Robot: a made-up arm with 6 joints. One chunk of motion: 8 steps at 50 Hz.
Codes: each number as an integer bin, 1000 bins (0 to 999) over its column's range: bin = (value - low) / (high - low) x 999, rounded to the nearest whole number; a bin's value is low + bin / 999 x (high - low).
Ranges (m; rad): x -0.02..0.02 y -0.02..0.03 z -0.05..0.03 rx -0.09..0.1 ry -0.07..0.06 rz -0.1..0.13
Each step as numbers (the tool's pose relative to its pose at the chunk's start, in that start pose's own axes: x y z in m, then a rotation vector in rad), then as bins.
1 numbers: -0.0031 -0.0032 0.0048 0.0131 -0.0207 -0.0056
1 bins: 422 336 684 542 379 410
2 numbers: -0.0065 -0.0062 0.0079 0.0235 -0.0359 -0.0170
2 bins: 337 276 723 597 262 361
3 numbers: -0.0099 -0.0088 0.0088 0.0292 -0.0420 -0.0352
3 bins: 252 224 734 627 215 281
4 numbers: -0.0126 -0.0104 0.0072 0.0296 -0.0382 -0.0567
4 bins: 185 192 714 629 244 188
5 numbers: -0.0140 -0.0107 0.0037 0.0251 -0.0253 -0.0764
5 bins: 150 186 671 605 344 103
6 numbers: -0.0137 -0.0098 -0.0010 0.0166 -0.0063 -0.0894
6 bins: 157 204 612 560 490 46
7 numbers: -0.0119 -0.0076 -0.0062 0.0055 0.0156 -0.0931
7 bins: 202 248 547 502 658 30
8 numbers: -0.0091 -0.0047 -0.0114 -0.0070 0.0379 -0.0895
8 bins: 272 306 482 436 829 46
